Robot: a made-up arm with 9 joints. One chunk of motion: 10 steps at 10 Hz.
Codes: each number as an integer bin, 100 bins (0 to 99) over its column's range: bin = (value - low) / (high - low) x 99, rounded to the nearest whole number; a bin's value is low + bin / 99 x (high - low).
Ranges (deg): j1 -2.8..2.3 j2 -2.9..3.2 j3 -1.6..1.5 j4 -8.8..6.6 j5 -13.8..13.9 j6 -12..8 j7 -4.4..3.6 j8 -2.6..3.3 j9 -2..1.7
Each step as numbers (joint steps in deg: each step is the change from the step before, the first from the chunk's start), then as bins.
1 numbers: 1.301 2.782 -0.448 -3.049 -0.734 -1.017 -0.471 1.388 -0.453
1 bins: 80 92 37 37 47 54 49 67 41
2 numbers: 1.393 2.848 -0.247 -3.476 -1.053 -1.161 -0.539 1.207 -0.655
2 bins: 81 93 43 34 46 54 48 64 36
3 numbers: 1.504 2.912 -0.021 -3.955 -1.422 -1.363 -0.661 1.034 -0.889
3 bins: 84 94 50 31 44 53 46 61 30
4 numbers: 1.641 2.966 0.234 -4.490 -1.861 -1.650 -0.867 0.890 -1.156
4 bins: 86 95 59 28 43 51 44 59 23
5 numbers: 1.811 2.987 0.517 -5.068 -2.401 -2.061 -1.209 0.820 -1.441
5 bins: 90 96 68 24 41 49 39 57 15
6 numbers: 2.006 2.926 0.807 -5.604 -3.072 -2.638 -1.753 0.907 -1.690
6 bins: 93 95 77 21 38 46 33 59 8
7 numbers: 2.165 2.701 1.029 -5.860 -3.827 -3.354 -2.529 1.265 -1.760
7 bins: 96 91 84 19 36 43 23 65 6
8 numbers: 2.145 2.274 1.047 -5.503 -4.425 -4.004 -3.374 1.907 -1.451
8 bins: 96 84 85 21 34 40 13 76 15
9 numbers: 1.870 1.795 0.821 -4.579 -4.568 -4.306 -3.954 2.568 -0.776
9 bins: 91 76 77 27 33 38 6 87 33
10 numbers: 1.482 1.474 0.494 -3.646 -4.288 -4.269 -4.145 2.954 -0.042
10 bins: 83 71 67 33 34 38 3 93 52
